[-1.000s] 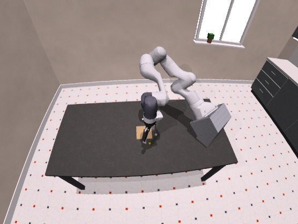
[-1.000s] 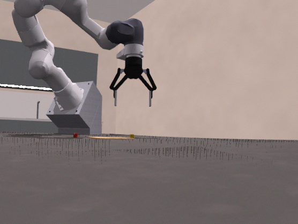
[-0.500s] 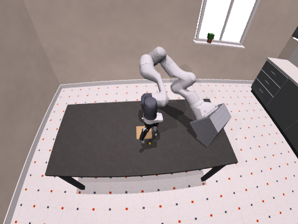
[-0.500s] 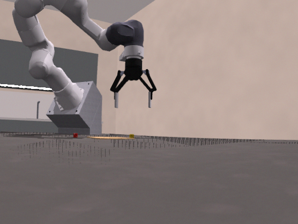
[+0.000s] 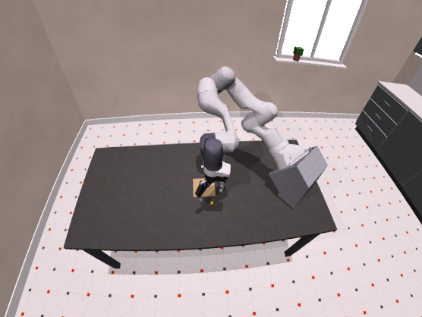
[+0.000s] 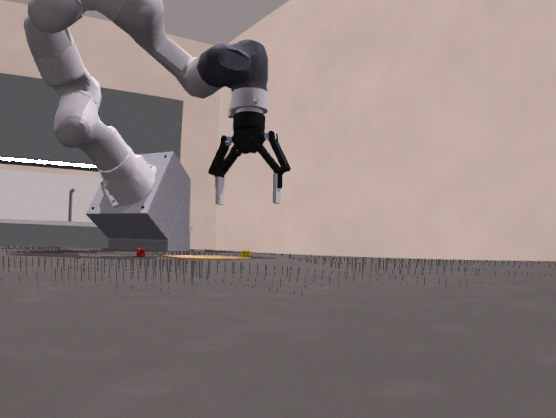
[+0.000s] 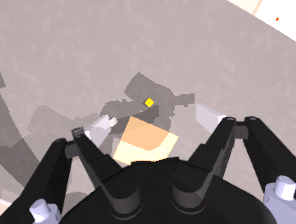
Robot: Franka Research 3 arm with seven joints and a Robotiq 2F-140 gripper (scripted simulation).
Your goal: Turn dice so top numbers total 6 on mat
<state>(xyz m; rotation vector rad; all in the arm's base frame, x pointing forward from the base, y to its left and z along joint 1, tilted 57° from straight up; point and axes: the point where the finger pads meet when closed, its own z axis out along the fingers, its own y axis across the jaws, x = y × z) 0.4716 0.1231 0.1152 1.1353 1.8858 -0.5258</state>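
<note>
The yellow die lies 1 cm behind my hand and 12 cm below it. From my hand the other things lie so: tan mat: 13 cm to the right, 13 cm below; then red die: 11 cm behind, 21 cm to the right, 12 cm below; then white die: 9 cm behind, 6 cm to the right, 12 cm below.
</note>
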